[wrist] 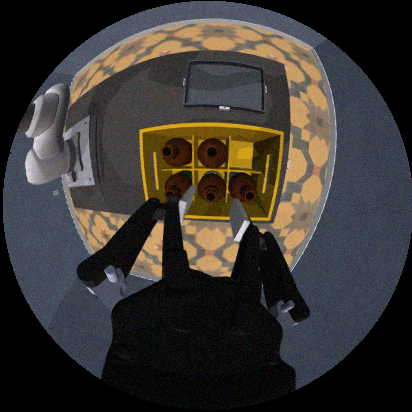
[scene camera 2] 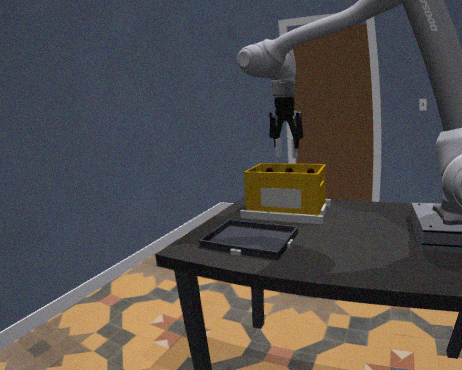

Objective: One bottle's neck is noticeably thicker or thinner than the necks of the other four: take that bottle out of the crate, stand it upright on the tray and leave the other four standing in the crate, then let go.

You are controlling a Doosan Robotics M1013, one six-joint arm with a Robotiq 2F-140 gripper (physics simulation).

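Places are measured from the arm's base along level axes (x back, y left, z down), in millimetres.
Where they show: gripper, between the fingertips: (wrist: 212, 199) (scene camera 2: 286, 157); arm's base, origin of its link: (wrist: 72, 154).
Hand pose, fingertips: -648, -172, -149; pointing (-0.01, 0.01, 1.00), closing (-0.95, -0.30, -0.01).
Observation:
Things, the pixels of their top centre, and the offset from my fingertips, as dx, dy, dz. "*": a spot on its surface instead. Level surfaces: height alone.
- yellow crate, centre of its top: (wrist: 208, 173) (scene camera 2: 286, 167) +8, +37, +35
- left bottle, centre of its top: (wrist: 169, 194) +92, -8, +47
- middle bottle, centre of its top: (wrist: 210, 196) +5, -11, +47
- right bottle, centre of its top: (wrist: 249, 195) -75, -7, +47
- low white rail, centre of its top: (scene camera 2: 280, 213) +6, +136, +180
- dark table, height of its surface: dz +210
- crate compartment, a spot on its surface: (wrist: 242, 152) * -91, +85, +202
A yellow crate (scene camera 2: 312, 192) (wrist: 142, 165) stands on the table and holds several brown bottles. In the wrist view two bottles stand in the row nearer the tray, one at the left (wrist: 177, 152) and one in the middle (wrist: 212, 152). The other row has a left bottle (wrist: 176, 185), a middle bottle (wrist: 211, 187) and a right bottle (wrist: 243, 187). I cannot tell which neck differs. My gripper (scene camera 2: 286, 145) (wrist: 212, 199) is open and empty, above the crate. A finger partly hides the left bottle of the lower row. The dark tray (scene camera 2: 215, 246) (wrist: 186, 90) holds no bottle.
The crate stands within a low white rail (scene camera 2: 280, 216) on the dark table (scene camera 2: 365, 250) (wrist: 120, 110). The tray lies beside the crate's long side, near the table's edge. One crate compartment (wrist: 242, 152) holds no bottle. The robot's base plate (scene camera 2: 425, 220) (wrist: 82, 172) is at the table's other end.

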